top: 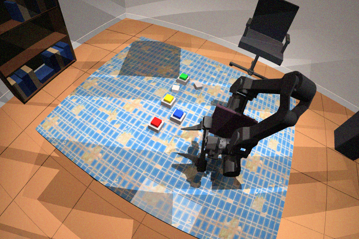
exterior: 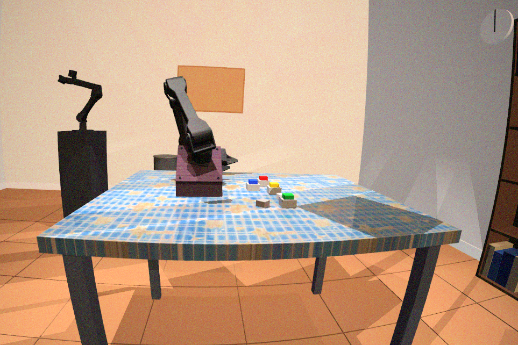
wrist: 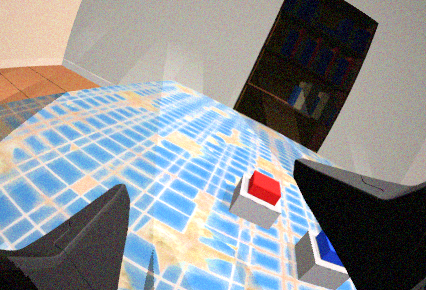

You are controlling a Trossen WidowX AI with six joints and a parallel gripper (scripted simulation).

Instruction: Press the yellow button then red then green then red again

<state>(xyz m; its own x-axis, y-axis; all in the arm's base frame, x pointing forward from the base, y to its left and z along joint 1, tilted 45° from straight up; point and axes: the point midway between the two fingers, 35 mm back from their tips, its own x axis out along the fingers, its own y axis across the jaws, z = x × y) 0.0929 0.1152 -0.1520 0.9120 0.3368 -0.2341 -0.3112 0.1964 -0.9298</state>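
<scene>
Right now the yellow button is 18 cm to the right of my gripper tip, 16 cm ahead of it and 5 cm below it. The rest, counted from my gripper tip: green button 34 cm to the right, 18 cm ahead, 5 cm below; red button 13 cm ahead, 5 cm to the right, 5 cm below; blue button 13 cm to the right, 8 cm ahead, 5 cm below.
</scene>
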